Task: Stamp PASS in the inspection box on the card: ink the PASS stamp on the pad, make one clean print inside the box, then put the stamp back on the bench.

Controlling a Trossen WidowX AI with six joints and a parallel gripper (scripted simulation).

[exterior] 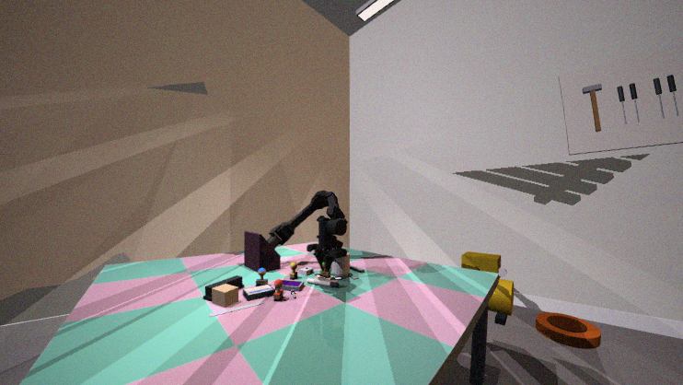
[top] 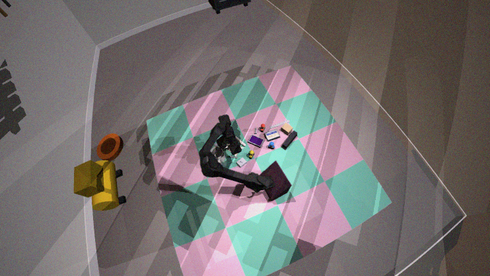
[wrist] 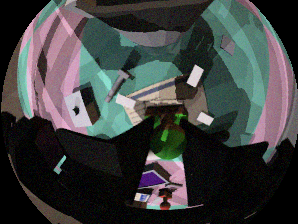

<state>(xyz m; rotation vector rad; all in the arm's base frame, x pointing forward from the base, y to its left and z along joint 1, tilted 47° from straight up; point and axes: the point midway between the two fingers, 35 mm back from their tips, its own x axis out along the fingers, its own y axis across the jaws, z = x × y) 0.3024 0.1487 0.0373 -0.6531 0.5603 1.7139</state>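
Right now the white card is 4 cm below my gripper tip. Also, from my gripper tip: white cup: 11 cm to the left, 5 cm behind; then green-knobbed stamp: right at my gripper tip; then black-and-white marker: 6 cm ahead, 4 cm to the right, 2 cm below.
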